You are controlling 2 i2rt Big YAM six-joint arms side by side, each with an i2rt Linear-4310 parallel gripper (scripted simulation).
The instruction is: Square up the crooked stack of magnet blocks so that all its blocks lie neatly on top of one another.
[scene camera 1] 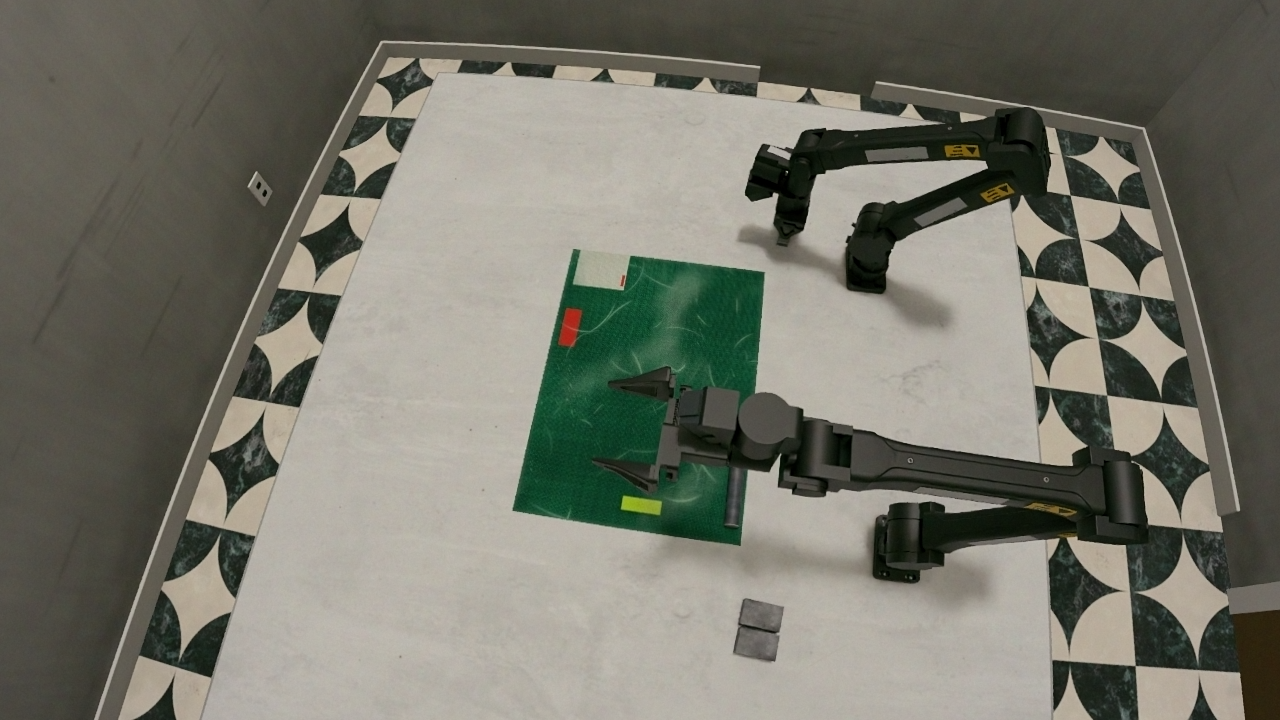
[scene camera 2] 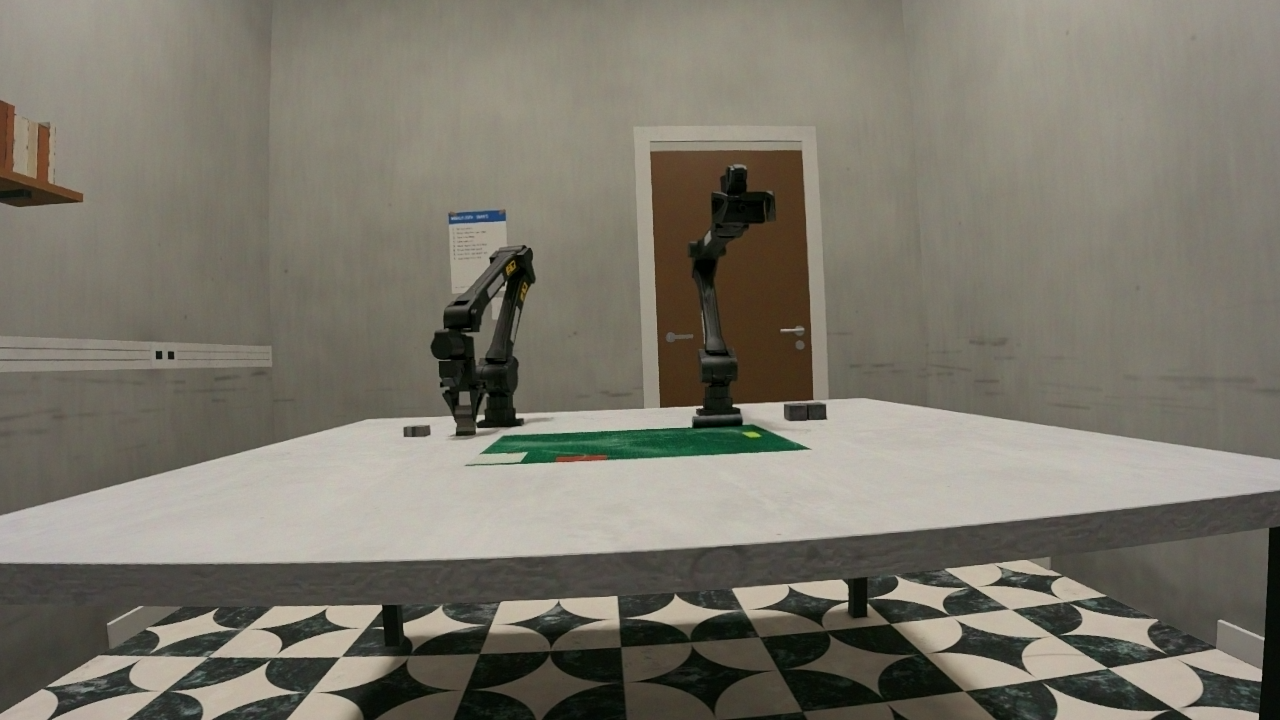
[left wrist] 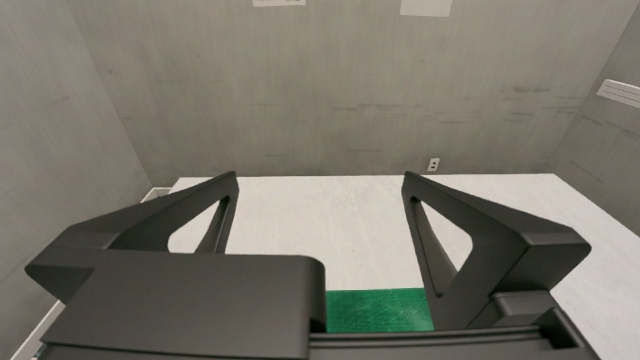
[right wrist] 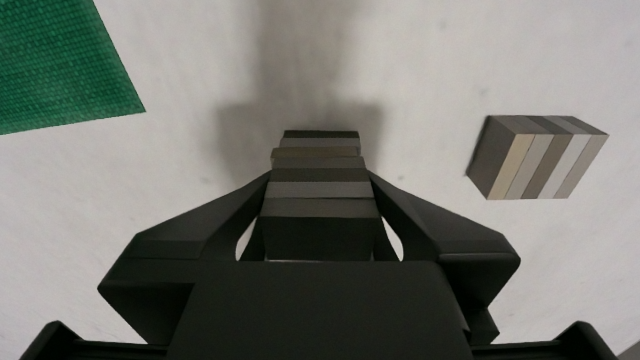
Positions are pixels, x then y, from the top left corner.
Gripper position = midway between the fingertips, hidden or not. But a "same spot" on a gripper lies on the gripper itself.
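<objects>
My left gripper shows in scene camera 1 (600, 421), and a green mat shows there as well. I find the mat again in scene camera 2 (665, 442), together with my left gripper. The green mat also appears in the left wrist view (397, 309), as does my left gripper. My left gripper is out of frame in the right wrist view, though the mat does show in that view. On the green mat, (right wrist: 67, 70) and (scene camera 1: 751, 282) are the same spot. On my left gripper, (scene camera 2: 718, 212) and (left wrist: 455, 267) are the same spot too.
</objects>
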